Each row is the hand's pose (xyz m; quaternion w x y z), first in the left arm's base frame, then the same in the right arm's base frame.
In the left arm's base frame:
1: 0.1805 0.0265 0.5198 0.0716 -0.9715 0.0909 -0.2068
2: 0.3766 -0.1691 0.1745 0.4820 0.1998 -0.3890 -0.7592
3: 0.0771 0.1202 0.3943 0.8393 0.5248 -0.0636 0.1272
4: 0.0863 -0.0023 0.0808 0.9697 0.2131 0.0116 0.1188
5: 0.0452 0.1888 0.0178 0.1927 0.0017 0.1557 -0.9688
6: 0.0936 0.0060 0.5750 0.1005 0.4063 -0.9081 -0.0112
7: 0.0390 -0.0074 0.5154 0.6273 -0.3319 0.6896 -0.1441
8: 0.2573 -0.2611 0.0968 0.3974 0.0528 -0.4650 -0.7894
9: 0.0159 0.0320 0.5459 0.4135 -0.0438 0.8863 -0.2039
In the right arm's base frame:
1: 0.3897 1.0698 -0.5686 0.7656 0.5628 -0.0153 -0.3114
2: 0.4184 0.7492 -0.2647 0.4719 -0.6876 -0.5222 -0.1787
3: 0.2053 1.0718 -0.5335 0.7987 -0.3506 0.4270 -0.2382
4: 0.1110 0.9111 -0.2530 0.5825 -0.5791 0.5479 -0.1588
5: -0.0700 0.8812 -0.3453 0.0889 0.6031 0.5682 0.5528
6: 0.3910 1.1746 -0.5637 0.7924 0.0026 -0.3892 0.4697
7: 0.3384 1.1889 -0.5025 0.3327 0.6163 -0.5275 0.4808
8: 0.3743 0.8188 -0.1166 0.3591 -0.7093 -0.6042 -0.0541
9: 0.3185 1.2186 -0.5442 0.3099 0.3414 -0.4335 0.7743

